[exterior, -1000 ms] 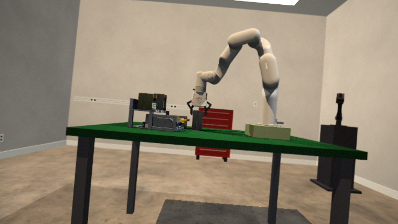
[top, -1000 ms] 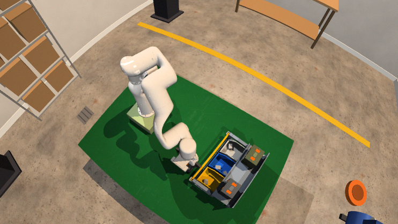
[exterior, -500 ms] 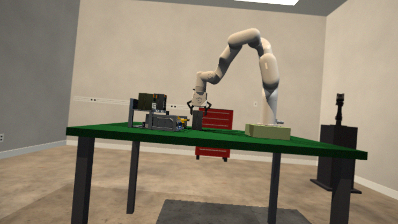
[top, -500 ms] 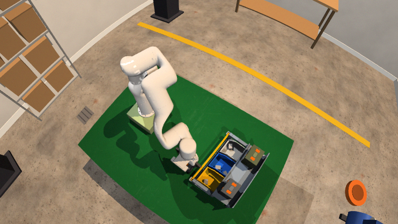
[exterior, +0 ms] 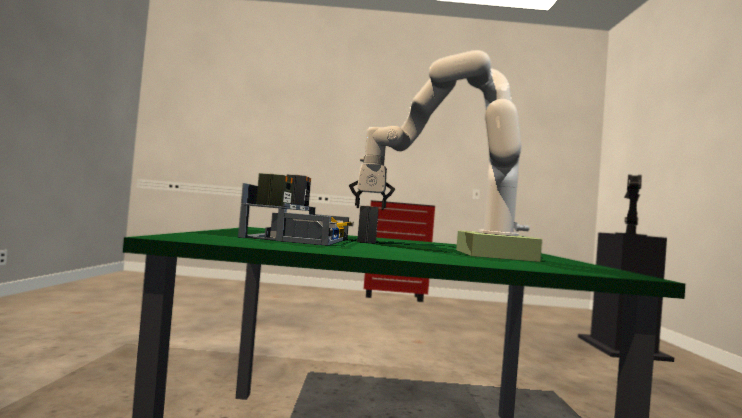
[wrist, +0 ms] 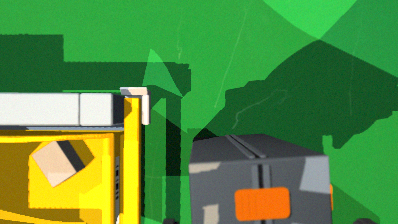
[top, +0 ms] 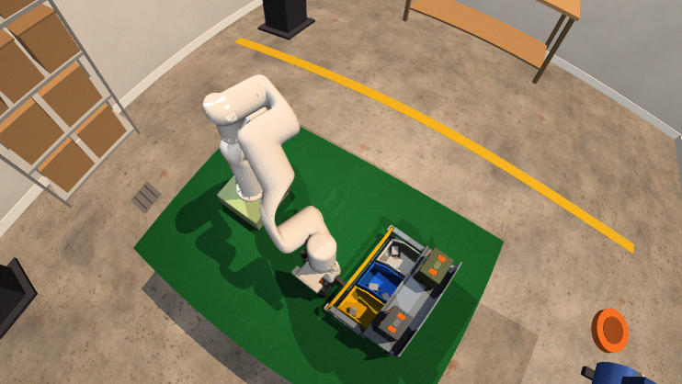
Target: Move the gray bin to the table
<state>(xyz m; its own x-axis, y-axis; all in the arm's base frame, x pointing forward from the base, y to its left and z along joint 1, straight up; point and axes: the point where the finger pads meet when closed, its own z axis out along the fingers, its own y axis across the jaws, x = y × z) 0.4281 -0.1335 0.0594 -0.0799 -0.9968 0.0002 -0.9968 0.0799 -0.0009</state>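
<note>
Now: the yellow bar 11 cm to the left of my hand, 9 cm ahead of it and 7 cm below it. The rest, counted from my hand: blue bin (19 cm ahead, 10 cm to the left, 9 cm below); then yellow bin (18 cm ahead, 9 cm below, 1 cm to the right); then dark box (7 cm below).
</note>
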